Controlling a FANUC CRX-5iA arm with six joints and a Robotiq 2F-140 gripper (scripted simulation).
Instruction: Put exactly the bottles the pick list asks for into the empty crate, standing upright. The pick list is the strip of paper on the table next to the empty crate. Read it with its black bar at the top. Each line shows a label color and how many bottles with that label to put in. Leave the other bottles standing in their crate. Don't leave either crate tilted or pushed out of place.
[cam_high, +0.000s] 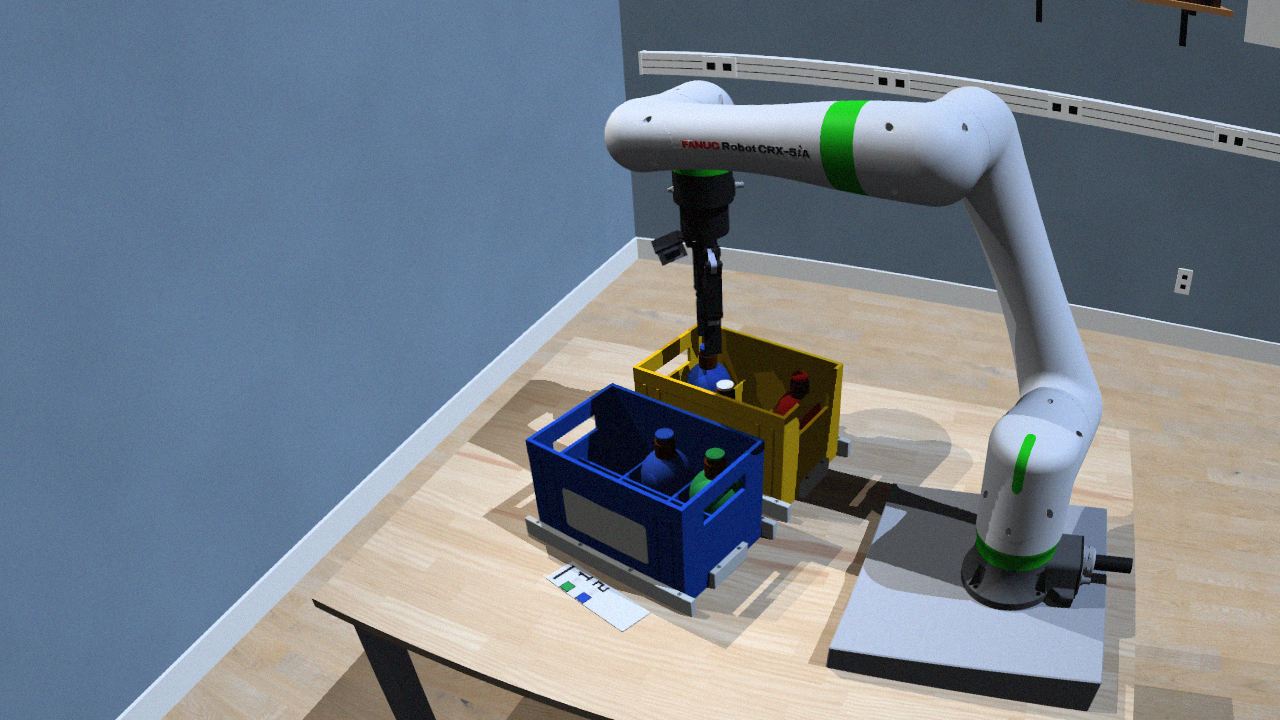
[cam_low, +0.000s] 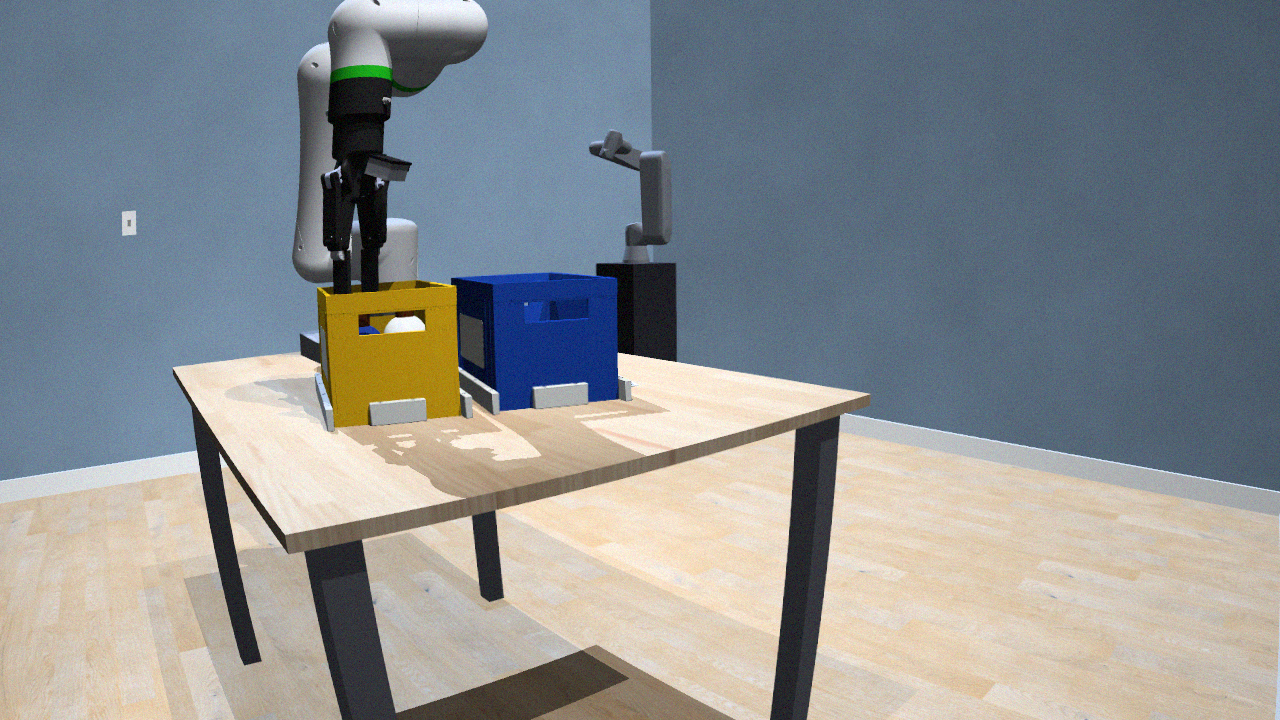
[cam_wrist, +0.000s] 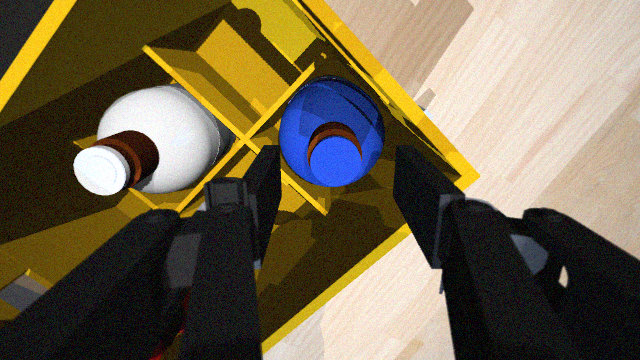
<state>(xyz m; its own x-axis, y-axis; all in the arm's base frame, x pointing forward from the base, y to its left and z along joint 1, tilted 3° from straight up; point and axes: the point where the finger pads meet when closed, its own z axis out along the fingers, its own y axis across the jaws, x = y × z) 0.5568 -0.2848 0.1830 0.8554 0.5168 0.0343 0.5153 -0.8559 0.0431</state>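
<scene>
My hand is 7 cm past the yellow crate, 6 cm to the right of it and 11 cm above it. From my hand the other things lie so: blue crate: 2 cm behind, 30 cm to the left, 11 cm below; red-label bottle: 17 cm behind, 4 cm to the left, 11 cm below; white-label bottle: 6 cm behind, 10 cm to the left, 11 cm below.
</scene>
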